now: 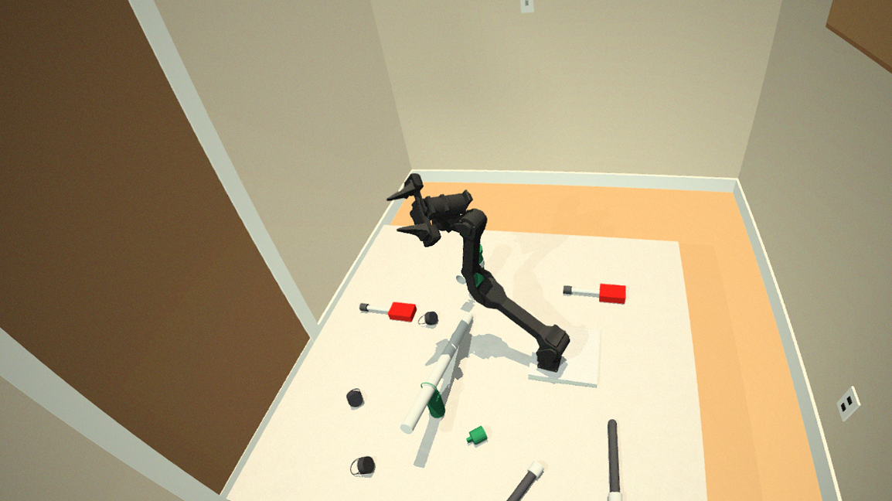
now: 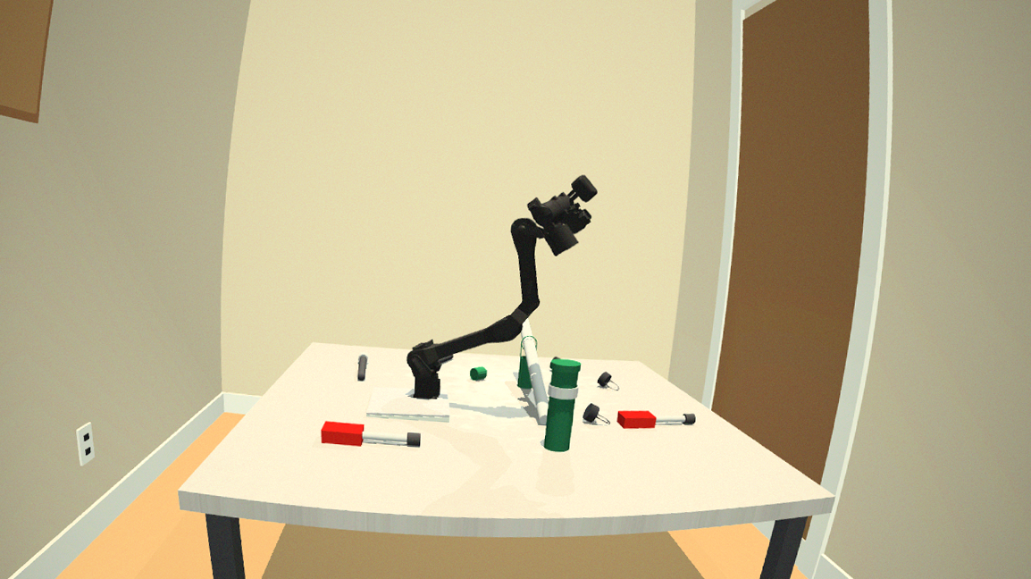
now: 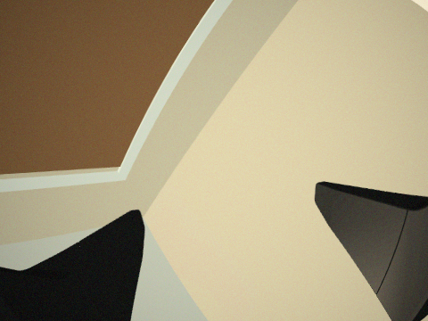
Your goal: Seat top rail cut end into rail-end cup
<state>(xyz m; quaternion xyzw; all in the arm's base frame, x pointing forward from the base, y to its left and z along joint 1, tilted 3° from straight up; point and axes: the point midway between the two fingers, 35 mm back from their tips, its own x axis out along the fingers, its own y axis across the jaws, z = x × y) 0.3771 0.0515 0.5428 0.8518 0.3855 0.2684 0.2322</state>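
My gripper tip is 45 cm above the grey brace band, 29 cm to the left of it and 4 cm past it. Round my gripper tip: small green post: 48 cm below, 19 cm to the left, 10 cm behind; small green fitting: 57 cm below, 24 cm to the left, 24 cm behind.
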